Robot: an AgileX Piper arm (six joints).
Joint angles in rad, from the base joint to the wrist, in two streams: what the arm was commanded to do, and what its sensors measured. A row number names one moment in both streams.
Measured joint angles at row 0:
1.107 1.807 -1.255 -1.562 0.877 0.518
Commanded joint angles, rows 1 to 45:
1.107 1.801 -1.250 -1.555 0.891 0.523
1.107 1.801 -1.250 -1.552 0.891 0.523
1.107 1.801 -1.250 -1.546 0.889 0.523
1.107 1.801 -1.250 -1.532 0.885 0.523
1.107 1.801 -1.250 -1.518 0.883 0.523
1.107 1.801 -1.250 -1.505 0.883 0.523
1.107 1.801 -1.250 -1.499 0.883 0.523
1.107 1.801 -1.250 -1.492 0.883 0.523
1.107 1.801 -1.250 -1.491 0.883 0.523
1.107 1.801 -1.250 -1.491 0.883 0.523
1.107 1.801 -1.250 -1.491 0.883 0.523
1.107 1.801 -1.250 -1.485 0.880 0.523
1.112 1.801 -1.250 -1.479 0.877 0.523
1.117 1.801 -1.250 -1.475 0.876 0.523
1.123 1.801 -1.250 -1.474 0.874 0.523
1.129 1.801 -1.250 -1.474 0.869 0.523
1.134 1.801 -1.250 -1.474 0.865 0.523
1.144 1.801 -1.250 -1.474 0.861 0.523
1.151 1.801 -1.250 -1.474 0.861 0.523
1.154 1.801 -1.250 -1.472 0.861 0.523
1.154 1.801 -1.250 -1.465 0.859 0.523
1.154 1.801 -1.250 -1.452 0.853 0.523
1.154 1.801 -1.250 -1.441 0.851 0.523
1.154 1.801 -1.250 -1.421 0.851 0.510
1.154 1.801 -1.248 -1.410 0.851 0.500
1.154 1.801 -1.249 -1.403 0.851 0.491
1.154 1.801 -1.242 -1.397 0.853 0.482
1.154 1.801 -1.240 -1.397 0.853 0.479
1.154 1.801 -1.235 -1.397 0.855 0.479
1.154 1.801 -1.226 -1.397 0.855 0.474
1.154 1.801 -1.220 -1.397 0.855 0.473
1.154 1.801 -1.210 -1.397 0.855 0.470
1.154 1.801 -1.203 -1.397 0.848 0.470
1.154 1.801 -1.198 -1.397 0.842 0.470
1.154 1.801 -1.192 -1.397 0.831 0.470
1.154 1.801 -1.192 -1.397 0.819 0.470
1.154 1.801 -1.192 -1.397 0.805 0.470
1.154 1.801 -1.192 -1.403 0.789 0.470
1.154 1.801 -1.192 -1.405 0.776 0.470
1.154 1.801 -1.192 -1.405 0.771 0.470
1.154 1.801 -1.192 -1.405 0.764 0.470
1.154 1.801 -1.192 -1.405 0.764 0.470
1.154 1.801 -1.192 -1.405 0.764 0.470
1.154 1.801 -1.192 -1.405 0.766 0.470
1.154 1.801 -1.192 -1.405 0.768 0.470
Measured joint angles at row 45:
1.153 1.807 -1.197 -1.401 0.774 0.473
